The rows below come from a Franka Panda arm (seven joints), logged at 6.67 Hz.
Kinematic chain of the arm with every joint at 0, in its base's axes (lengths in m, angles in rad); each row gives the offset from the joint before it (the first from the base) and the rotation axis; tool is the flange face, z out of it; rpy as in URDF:
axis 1: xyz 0 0 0.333 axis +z
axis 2: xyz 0 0 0 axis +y
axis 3: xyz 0 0 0.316 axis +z
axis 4: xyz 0.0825 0 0 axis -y
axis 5: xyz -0.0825 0 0.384 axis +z
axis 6: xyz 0 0 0 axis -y
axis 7: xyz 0.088 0 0 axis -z
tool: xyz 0 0 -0.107 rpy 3.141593 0 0
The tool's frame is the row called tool.
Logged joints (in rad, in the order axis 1, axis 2, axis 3, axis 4, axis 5, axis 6, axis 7), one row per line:
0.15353 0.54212 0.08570 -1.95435 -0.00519 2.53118 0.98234
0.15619 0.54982 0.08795 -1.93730 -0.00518 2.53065 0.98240
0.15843 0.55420 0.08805 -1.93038 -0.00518 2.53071 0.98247
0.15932 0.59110 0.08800 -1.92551 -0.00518 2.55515 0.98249
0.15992 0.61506 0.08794 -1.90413 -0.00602 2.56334 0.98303
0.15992 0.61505 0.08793 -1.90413 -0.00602 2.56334 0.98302
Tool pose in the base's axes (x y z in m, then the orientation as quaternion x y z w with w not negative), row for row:
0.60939 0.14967 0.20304 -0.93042 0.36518 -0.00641 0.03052
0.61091 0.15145 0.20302 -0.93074 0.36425 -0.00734 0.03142
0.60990 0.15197 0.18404 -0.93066 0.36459 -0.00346 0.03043
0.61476 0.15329 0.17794 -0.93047 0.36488 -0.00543 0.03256
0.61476 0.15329 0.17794 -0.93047 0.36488 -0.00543 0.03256
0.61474 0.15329 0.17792 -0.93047 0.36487 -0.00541 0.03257
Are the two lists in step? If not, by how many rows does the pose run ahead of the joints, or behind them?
The pose runs 1 row ahead of the joints: the pose in row i belongs to the joints in row i + 1.
